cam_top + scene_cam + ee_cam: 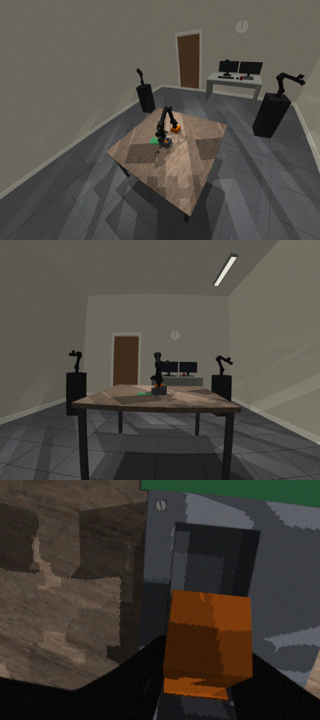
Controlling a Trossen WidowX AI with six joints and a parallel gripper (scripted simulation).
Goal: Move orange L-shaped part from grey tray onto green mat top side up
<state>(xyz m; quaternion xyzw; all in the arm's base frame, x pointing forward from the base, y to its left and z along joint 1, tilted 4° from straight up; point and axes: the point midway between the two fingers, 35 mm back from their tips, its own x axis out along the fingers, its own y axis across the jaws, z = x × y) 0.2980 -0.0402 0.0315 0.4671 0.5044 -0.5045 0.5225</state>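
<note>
My gripper tip is 10 mm past the green mat, 150 mm to the left of it and 80 mm above it. From my gripper tip the other things lie so: orange L-shaped part: 20 mm behind, 30 mm to the left, 30 mm below.
</note>
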